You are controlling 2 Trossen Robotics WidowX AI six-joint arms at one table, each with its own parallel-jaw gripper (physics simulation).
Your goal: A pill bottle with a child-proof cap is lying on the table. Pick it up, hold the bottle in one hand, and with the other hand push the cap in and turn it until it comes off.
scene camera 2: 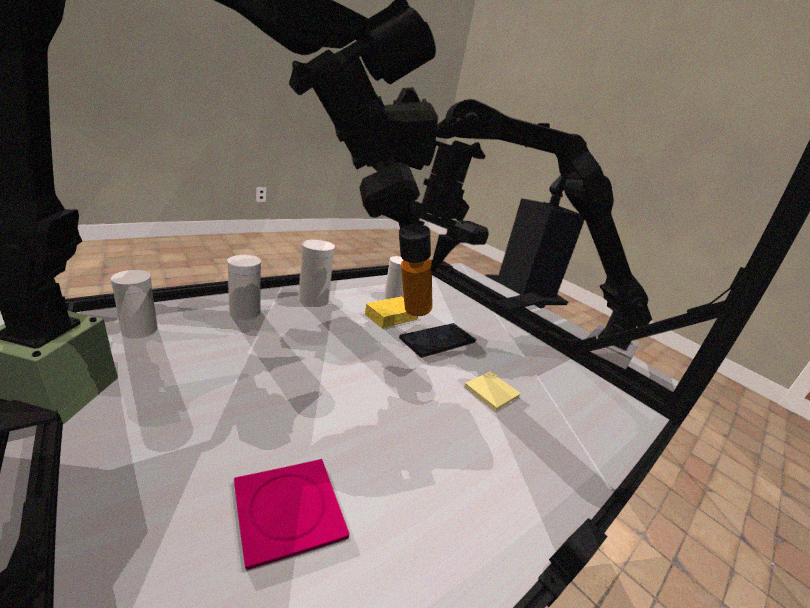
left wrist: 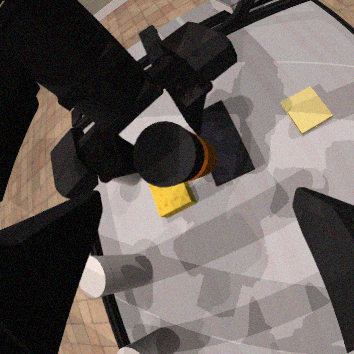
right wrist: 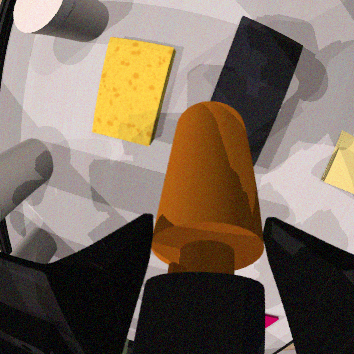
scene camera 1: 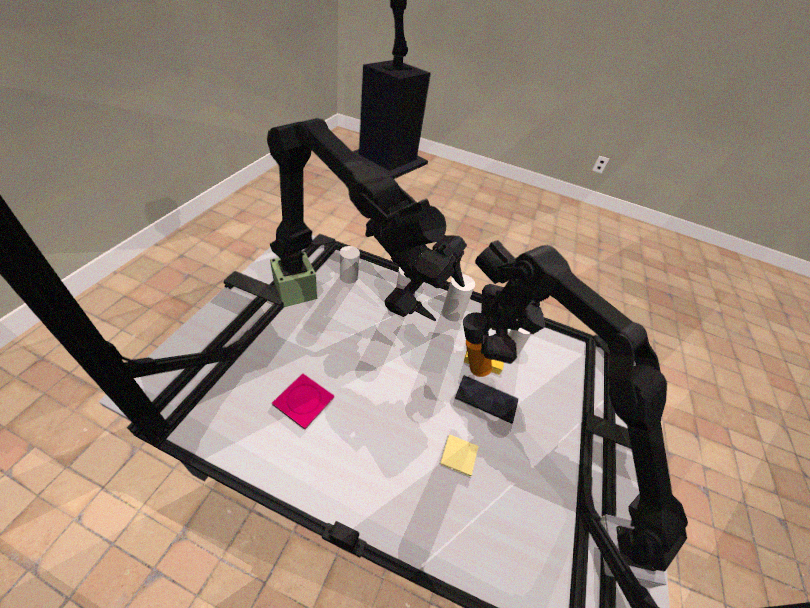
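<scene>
On the table rests a black tile [scene camera 1: 472,392].
</scene>
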